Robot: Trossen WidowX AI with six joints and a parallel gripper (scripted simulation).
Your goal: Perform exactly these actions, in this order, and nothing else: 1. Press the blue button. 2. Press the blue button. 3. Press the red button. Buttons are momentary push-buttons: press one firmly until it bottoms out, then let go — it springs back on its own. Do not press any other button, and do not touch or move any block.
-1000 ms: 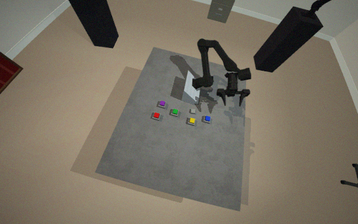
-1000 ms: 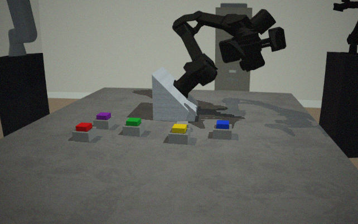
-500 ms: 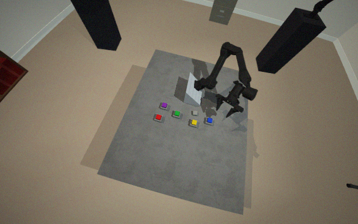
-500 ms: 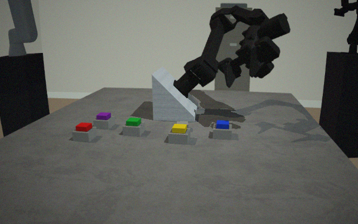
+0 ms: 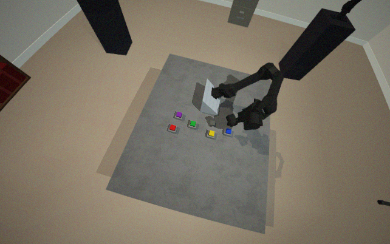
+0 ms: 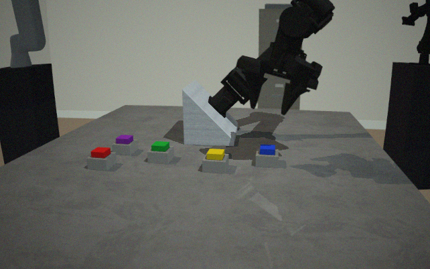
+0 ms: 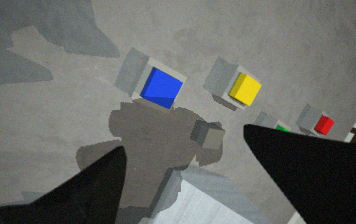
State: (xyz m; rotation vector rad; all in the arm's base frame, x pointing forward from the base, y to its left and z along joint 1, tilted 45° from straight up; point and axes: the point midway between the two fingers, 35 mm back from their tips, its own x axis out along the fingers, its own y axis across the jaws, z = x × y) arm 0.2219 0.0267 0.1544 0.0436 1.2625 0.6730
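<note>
The blue button lies 80 mm below my gripper tip and 20 mm ahead of it. From my gripper tip the other things lie so: green button: 240 mm to the right, 80 mm below; small grey block: 110 mm to the right, 100 mm below, 30 mm behind; yellow button: 110 mm to the right, 80 mm below, 50 mm ahead.
</note>
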